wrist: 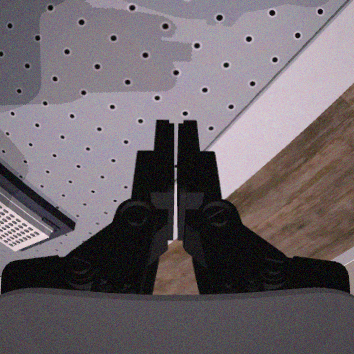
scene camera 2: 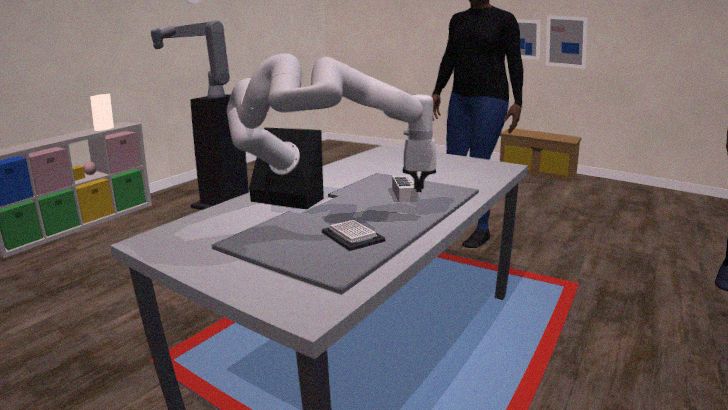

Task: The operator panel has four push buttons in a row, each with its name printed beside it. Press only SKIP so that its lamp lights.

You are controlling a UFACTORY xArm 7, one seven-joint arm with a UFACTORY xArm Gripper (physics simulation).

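Where they show: gripper, between the fingertips: (wrist: 175,146) (scene camera 2: 418,191); arm's base, origin of its link: (scene camera 2: 284,158).
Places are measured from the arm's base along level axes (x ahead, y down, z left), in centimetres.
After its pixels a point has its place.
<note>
A small pale box with dark patches on its top, apparently the operator panel (scene camera 2: 403,192) {x 42.4, y 11.2, z 10.6 cm}, stands on the grey board in the scene view. Its button names and lamps are too small to read, and it does not show in the wrist view. My gripper (scene camera 2: 418,190) {x 52.1, y 5.7, z -2.7 cm} (wrist: 175,146) {x 52.1, y 5.7, z -2.7 cm} is shut and empty, pointing down. In the scene view its fingertips overlap the right edge of the box, low beside or over it; whether they touch it cannot be told. Part of the box's top is hidden behind the fingers.
A white plate with many holes (scene camera 2: 352,230) {x 39.7, y 12.3, z -26.2 cm} (wrist: 20,226) {x 43.1, y 12.5, z -25.3 cm} sits in a dark holder on the perforated grey board (scene camera 2: 285,254) {x 27.5, y 14.9, z -43.5 cm} (wrist: 150,105) {x 51.8, y 14.9, z -6.7 cm}, nearer the scene camera. The table (scene camera 2: 213,285) {x 19.2, y 16.2, z -64.9 cm} carries the board. A person (scene camera 2: 483,56) stands behind the table's far end.
</note>
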